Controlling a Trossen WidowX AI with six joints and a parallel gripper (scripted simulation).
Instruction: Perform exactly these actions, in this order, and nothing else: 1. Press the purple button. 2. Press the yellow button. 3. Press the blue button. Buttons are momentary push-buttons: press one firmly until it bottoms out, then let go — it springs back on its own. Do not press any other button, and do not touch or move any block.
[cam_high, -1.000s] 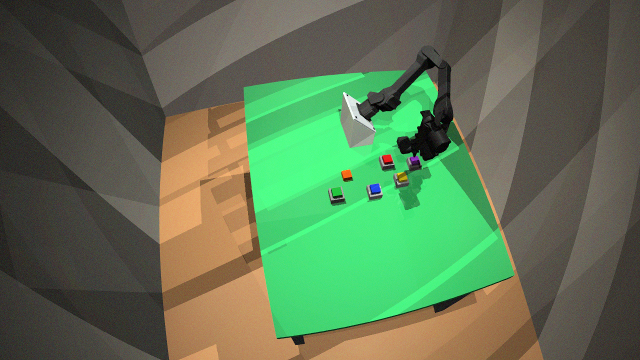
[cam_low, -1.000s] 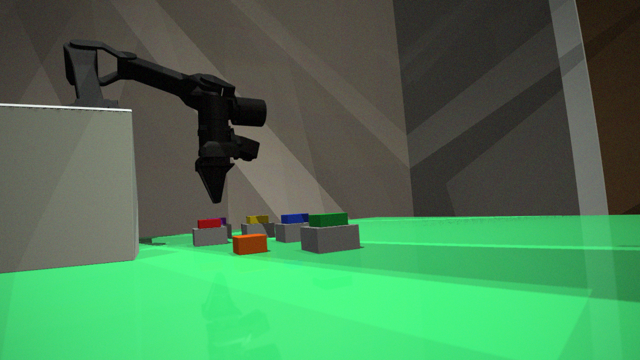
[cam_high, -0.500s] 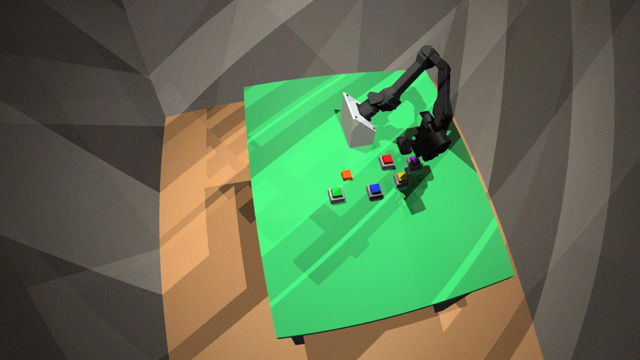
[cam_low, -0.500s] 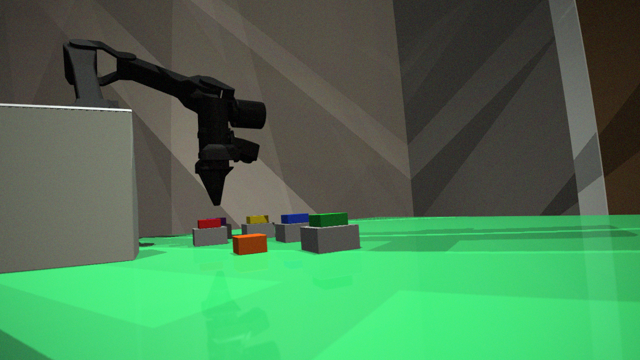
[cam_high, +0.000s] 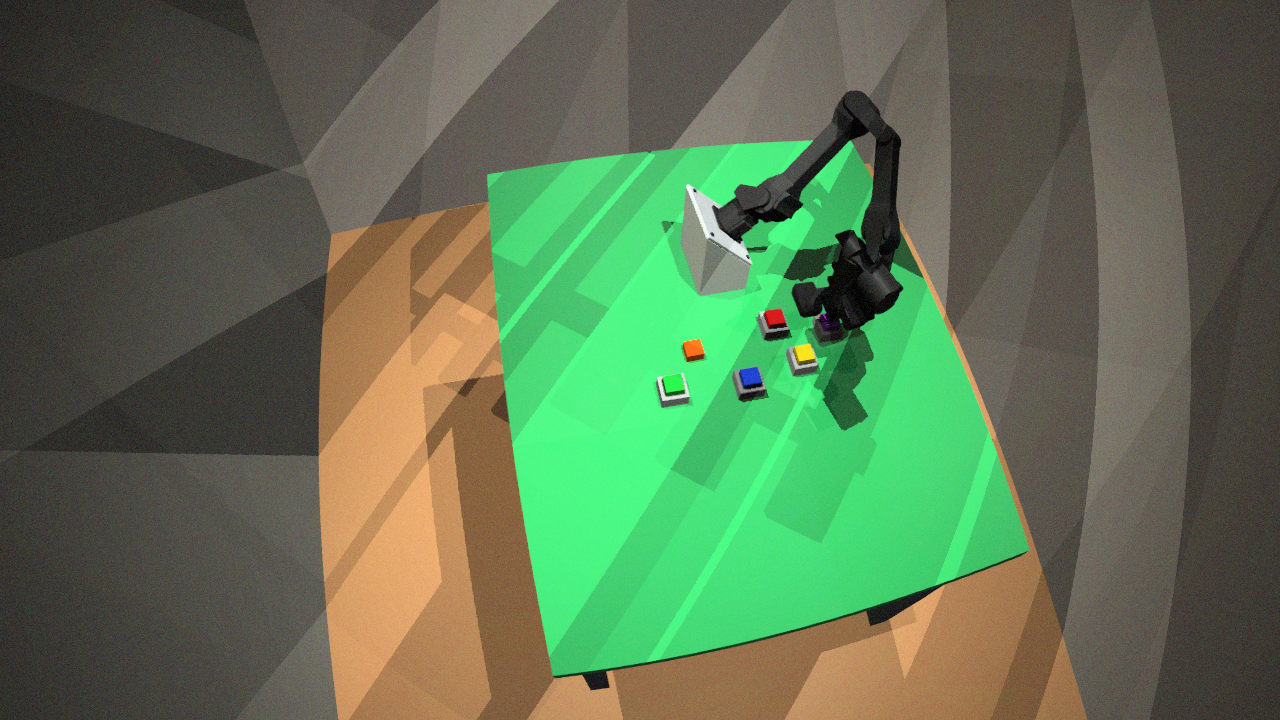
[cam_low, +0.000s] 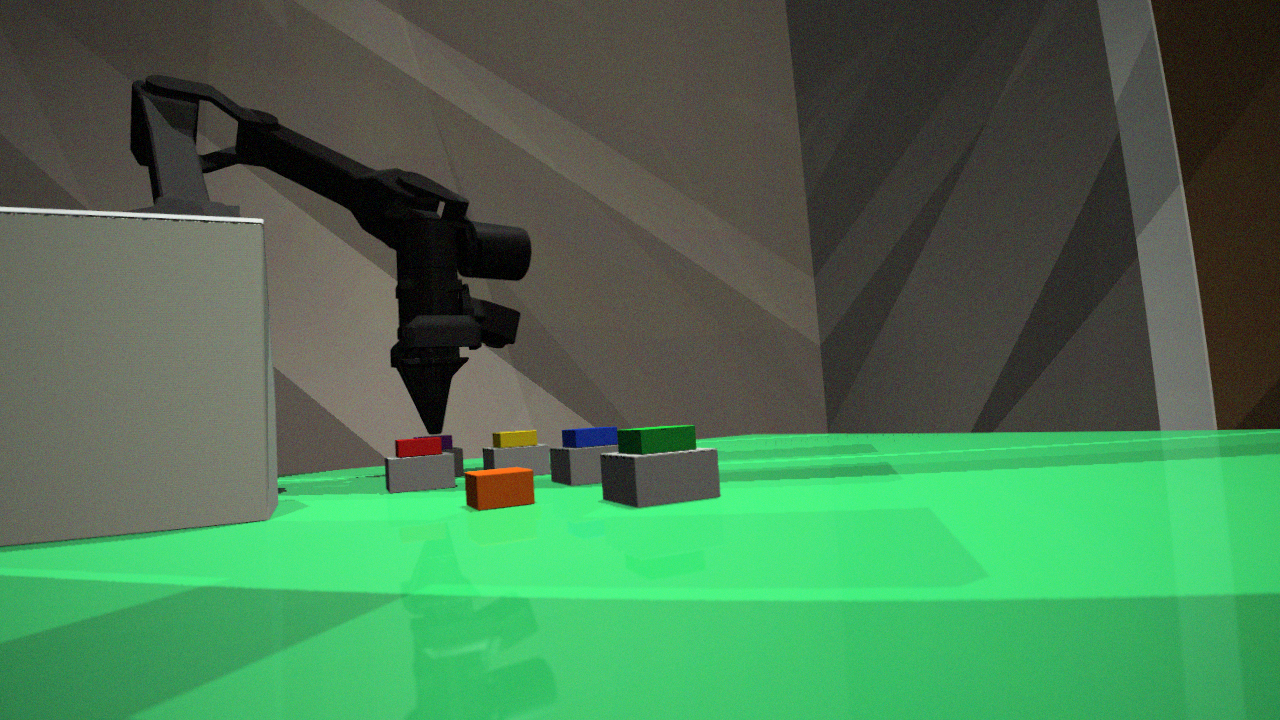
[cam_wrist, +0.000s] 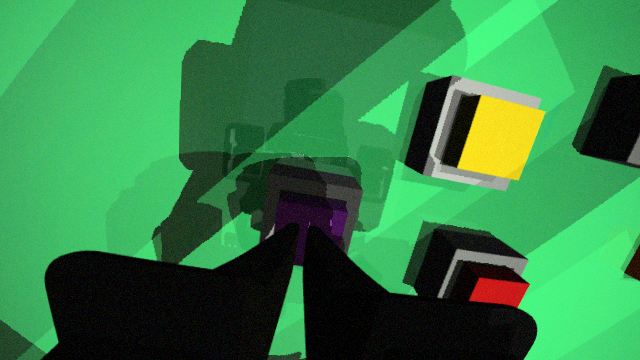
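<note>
Right now the yellow button is 6 cm ahead of my gripper tip, 8 cm to the right of it and 1 cm below it. Round my gripper tip: blue button: 10 cm ahead, 19 cm to the right, 1 cm below; then orange block: 1 cm ahead, 27 cm to the right, 3 cm below; then red button: 2 cm behind, 11 cm to the right, 1 cm below.
</note>
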